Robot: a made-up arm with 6 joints. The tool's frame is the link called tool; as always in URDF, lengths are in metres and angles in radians. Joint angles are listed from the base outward.
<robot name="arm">
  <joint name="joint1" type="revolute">
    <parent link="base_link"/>
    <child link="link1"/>
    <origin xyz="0 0 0.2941"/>
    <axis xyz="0 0 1"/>
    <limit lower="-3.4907" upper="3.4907"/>
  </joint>
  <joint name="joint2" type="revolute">
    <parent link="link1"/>
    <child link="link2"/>
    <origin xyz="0 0 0"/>
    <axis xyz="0 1 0"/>
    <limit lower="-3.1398" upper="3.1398"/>
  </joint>
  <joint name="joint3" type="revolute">
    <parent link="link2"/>
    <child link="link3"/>
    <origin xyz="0 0 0.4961"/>
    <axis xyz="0 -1 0"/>
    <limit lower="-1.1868" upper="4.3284"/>
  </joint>
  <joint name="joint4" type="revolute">
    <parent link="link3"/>
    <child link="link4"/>
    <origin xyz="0 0 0"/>
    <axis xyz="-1 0 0"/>
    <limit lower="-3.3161" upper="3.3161"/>
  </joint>
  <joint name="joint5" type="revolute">
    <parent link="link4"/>
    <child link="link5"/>
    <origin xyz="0.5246 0 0"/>
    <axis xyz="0 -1 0"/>
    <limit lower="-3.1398" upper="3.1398"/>
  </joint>
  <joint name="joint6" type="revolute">
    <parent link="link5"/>
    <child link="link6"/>
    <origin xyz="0 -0.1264 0"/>
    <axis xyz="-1 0 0"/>
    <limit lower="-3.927" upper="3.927"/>
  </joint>
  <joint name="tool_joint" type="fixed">
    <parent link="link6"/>
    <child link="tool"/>
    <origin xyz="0 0 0"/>
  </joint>
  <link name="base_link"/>
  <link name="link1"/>
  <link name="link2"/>
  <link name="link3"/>
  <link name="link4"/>
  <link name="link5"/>
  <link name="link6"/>
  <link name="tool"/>
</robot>
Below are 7 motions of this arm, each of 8 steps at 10 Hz.
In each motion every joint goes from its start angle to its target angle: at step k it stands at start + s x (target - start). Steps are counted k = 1, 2, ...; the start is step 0. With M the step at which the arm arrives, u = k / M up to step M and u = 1 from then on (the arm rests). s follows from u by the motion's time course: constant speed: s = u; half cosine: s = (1 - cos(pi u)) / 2; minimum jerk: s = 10 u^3 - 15 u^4 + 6 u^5.
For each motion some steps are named. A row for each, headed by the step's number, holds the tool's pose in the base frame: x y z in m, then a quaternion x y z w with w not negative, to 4 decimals.
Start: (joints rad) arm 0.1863 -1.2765 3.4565 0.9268 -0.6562 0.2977
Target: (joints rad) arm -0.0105 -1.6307 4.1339 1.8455 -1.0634 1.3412
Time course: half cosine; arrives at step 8
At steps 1, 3, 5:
1: -0.3235 -0.1319 -0.0859 -0.5496 0.6975 0.3463 0.3026
3: -0.1945 -0.0695 -0.0701 -0.7000 0.5805 0.3478 0.2282
5: -0.0502 -0.0036 0.0137 -0.8448 0.4770 0.2388 0.0426

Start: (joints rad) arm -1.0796 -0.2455 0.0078 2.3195 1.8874 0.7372
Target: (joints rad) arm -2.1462 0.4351 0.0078 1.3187 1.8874 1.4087
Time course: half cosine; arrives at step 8
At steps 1, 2, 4, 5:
1: 0.2403 -0.3074 0.9899 -0.8586 -0.1541 0.4332 0.2265
2: 0.2091 -0.3829 0.9682 -0.8759 -0.1583 0.3771 0.2559
4: 0.0066 -0.5810 0.8644 -0.9352 -0.1085 0.1452 0.3043
5: -0.1515 -0.6323 0.7879 -0.9555 -0.0380 0.0041 0.2924

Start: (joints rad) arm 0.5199 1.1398 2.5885 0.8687 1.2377 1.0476
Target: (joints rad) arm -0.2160 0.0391 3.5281 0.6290 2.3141 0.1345
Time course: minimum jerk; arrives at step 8
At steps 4, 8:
4: -0.1720 -0.1200 0.9661 0.1317 0.7343 0.3917 0.5386
8: -0.4600 -0.0037 0.5413 0.2168 0.1918 0.0840 0.9535

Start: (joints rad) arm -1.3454 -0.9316 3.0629 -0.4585 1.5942 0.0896
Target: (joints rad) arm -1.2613 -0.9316 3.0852 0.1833 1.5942 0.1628
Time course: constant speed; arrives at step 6
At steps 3, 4, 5, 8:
3: -0.3195 0.6922 0.2024 0.1382 0.3193 -0.6022 0.7185
4: -0.3270 0.6761 0.1923 0.1439 0.3090 -0.5579 0.7567
5: -0.3327 0.6602 0.1824 0.1489 0.2975 -0.5116 0.7922
8: -0.3367 0.6448 0.1726 0.1531 0.2849 -0.4635 0.8250

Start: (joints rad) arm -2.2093 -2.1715 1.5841 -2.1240 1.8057 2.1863
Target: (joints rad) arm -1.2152 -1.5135 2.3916 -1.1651 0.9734 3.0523
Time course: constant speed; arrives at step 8
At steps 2, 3, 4, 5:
2: 0.3933 0.8544 -0.1379 -0.2844 -0.9463 -0.1135 0.1040
3: 0.2739 0.9137 -0.1064 -0.2260 -0.9646 -0.1343 0.0216
4: 0.1450 0.9521 -0.0751 0.1555 0.9712 0.1711 0.0576
5: 0.0108 0.9679 -0.0443 0.0747 0.9634 0.2225 0.1296

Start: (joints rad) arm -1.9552 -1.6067 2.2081 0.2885 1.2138 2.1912
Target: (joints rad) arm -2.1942 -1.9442 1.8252 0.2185 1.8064 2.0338
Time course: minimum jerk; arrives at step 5
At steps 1, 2, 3, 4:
1: 0.2311 0.8621 -0.0872 -0.2694 0.6619 -0.0279 0.6990
2: 0.2841 0.8475 -0.1241 -0.2654 0.6858 -0.1151 0.6678
3: 0.3536 0.8158 -0.1748 -0.2592 0.7110 -0.2323 0.6110
4: 0.3985 0.7861 -0.2096 -0.2554 0.7229 -0.3103 0.5621

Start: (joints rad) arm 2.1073 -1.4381 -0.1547 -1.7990 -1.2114 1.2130
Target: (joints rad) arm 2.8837 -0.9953 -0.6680 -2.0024 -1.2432 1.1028
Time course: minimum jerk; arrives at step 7
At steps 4, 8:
4: -0.0469 -0.0232 0.7303 -0.2508 -0.0359 -0.8657 0.4316
8: -0.1271 -0.0212 0.6240 -0.1406 -0.2378 -0.7993 0.5337

